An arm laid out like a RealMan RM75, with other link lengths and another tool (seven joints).
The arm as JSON. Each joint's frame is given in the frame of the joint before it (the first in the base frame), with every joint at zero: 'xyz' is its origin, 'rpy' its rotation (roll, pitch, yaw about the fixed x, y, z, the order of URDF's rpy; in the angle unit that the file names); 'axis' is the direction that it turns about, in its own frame. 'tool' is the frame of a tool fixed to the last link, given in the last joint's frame.
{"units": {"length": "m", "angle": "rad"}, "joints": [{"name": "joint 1", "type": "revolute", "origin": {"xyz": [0.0, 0.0, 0.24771], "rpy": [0.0, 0.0, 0.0]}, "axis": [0.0, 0.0, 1.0]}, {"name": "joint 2", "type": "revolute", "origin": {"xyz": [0.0, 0.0, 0.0], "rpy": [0.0, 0.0, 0.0]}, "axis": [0.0, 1.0, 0.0]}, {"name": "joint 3", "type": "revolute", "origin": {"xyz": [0.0, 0.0, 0.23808], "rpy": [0.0, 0.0, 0.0]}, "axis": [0.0, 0.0, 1.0]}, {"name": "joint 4", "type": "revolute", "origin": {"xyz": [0.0, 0.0, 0.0], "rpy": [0.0, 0.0, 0.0]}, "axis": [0.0, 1.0, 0.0]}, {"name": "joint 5", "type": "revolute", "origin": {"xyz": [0.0, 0.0, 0.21], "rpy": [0.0, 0.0, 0.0]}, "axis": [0.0, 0.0, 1.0]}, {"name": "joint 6", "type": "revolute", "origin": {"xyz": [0.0, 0.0, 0.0], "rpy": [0.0, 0.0, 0.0]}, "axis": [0.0, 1.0, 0.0]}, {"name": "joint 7", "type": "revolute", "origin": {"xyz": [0.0, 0.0, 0.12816], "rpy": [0.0, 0.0, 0.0]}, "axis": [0.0, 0.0, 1.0]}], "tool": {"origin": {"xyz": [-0.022, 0.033, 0.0], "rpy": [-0.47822, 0.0, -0.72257]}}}
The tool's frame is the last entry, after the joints.
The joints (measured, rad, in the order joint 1, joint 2, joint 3, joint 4, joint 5, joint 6, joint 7), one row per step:
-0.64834 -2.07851 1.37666 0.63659 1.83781 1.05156 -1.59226
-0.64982 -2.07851 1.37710 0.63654 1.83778 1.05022 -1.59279
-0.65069 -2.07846 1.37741 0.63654 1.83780 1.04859 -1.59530
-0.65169 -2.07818 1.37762 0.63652 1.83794 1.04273 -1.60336
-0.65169 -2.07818 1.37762 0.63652 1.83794 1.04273 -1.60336
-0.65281 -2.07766 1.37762 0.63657 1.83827 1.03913 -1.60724
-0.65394 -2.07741 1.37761 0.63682 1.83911 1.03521 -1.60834
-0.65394 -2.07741 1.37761 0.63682 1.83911 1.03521 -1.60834
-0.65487 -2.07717 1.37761 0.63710 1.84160 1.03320 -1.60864
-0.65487 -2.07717 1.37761 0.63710 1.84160 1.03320 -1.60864
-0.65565 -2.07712 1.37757 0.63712 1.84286 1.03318 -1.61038
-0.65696 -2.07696 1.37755 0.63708 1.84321 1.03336 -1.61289
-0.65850 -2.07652 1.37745 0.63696 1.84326 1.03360 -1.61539
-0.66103 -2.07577 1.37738 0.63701 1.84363 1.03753 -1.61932
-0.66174 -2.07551 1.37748 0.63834 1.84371 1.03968 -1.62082
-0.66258 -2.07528 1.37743 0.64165 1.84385 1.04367 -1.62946
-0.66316 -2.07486 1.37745 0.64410 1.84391 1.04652 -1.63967
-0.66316 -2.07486 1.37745 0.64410 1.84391 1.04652 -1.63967
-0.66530 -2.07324 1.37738 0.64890 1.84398 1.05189 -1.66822
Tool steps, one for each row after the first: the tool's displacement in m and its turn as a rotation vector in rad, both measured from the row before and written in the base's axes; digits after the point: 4 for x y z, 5 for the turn. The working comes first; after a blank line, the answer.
Tool pose at each row, in the base's axes (x y z in m, rotation vector in rad; the steps are taken from these numbers as rounded here):
-0.2141 0.3159 -0.0631 2.47101 1.38005 0.67465
-0.2137 0.3164 -0.0632 2.47248 1.37904 0.67464
-0.2134 0.3167 -0.0632 2.47247 1.38129 0.67585
-0.2131 0.3176 -0.0631 2.47206 1.39151 0.68132
-0.2131 0.3176 -0.0631 2.47206 1.39151 0.68132
-0.2129 0.3184 -0.0629 2.47341 1.39591 0.68389
-0.2128 0.3191 -0.0628 2.47734 1.39679 0.68496
-0.2128 0.3191 -0.0628 2.47734 1.39679 0.68496
-0.2129 0.3196 -0.0628 2.48119 1.39617 0.68261
-0.2129 0.3196 -0.0628 2.48119 1.39617 0.68261
-0.2127 0.3197 -0.0627 2.48110 1.39711 0.68158
-0.2123 0.3200 -0.0627 2.48006 1.39834 0.68179
-0.2118 0.3203 -0.0625 2.47914 1.39946 0.68229
-0.2109 0.3205 -0.0622 2.47524 1.39954 0.68083
-0.2104 0.3205 -0.0620 2.47399 1.39807 0.68045
-0.2091 0.3206 -0.0616 2.46728 1.40191 0.68306
-0.2080 0.3207 -0.0612 2.45965 1.40936 0.68652
-0.2080 0.3207 -0.0612 2.45965 1.40936 0.68652
-0.2055 0.3212 -0.0601 2.43941 1.43289 0.69652

0.0004 0.0005 -0.0001 0.00087 0.00049 -0.00089
0.0003 0.0003 0.0000 0.00108 0.00006 0.00168
0.0003 0.0009 0.0001 0.00465 0.00012 0.00767
0.0000 0.0000 0.0000 0.00000 0.00000 0.00000
0.0002 0.0008 0.0002 0.00325 0.00077 0.00311
0.0001 0.0007 0.0001 0.00363 0.00184 0.00018
0.0000 0.0000 0.0000 0.00000 0.00000 0.00000
-0.0001 0.0005 0.0000 0.00152 0.00298 -0.00124
0.0000 0.0000 0.0000 0.00000 0.00000 0.00000
0.0002 0.0001 0.0001 -0.00038 0.00070 0.00052
0.0004 0.0003 0.0000 -0.00039 -0.00030 0.00100
0.0005 0.0003 0.0002 -0.00018 -0.00041 0.00095
0.0009 0.0002 0.0003 -0.00360 -0.00137 0.00042
0.0005 0.0000 0.0002 -0.00143 -0.00091 -0.00086
0.0013 0.0001 0.0004 -0.00279 -0.00370 0.00387
0.0011 0.0001 0.0004 -0.00223 -0.00353 0.00657
0.0000 0.0000 0.0000 0.00000 0.00000 0.00000
0.0025 0.0005 0.0011 -0.00449 -0.00856 0.02015

